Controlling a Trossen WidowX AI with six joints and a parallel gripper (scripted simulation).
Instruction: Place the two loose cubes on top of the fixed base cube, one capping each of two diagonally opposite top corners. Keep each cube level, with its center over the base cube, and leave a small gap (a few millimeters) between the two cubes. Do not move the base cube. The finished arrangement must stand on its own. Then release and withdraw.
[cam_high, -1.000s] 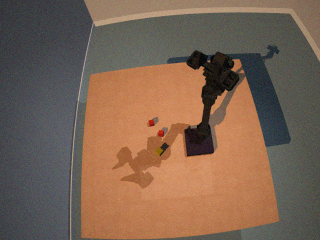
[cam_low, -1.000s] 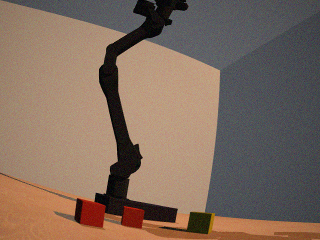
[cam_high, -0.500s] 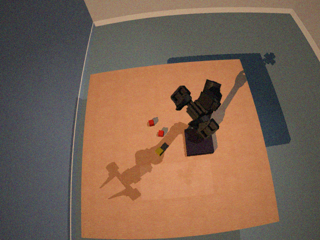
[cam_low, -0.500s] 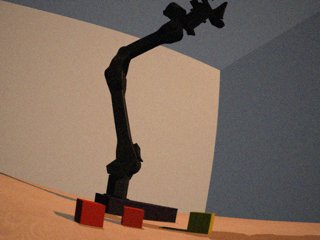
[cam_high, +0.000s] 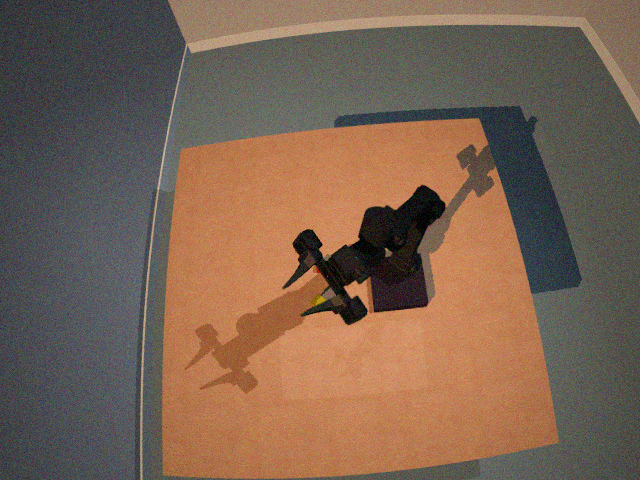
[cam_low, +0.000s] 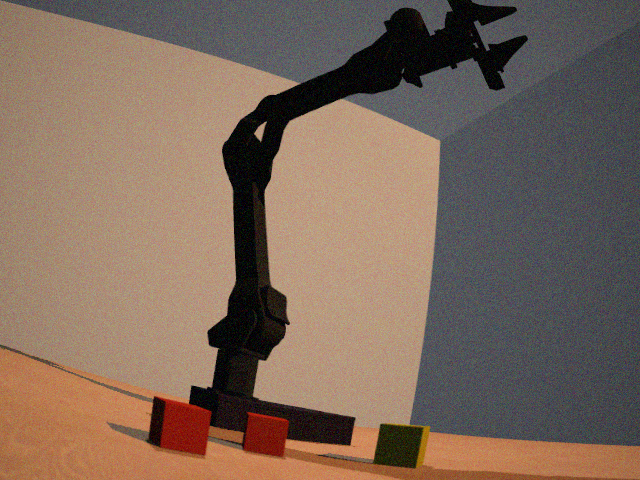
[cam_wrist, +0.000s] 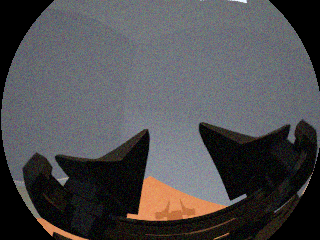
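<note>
The yellow-green base cube is 2 cm ahead of my gripper tip, 17 cm to the right of it and 61 cm below it.
</note>
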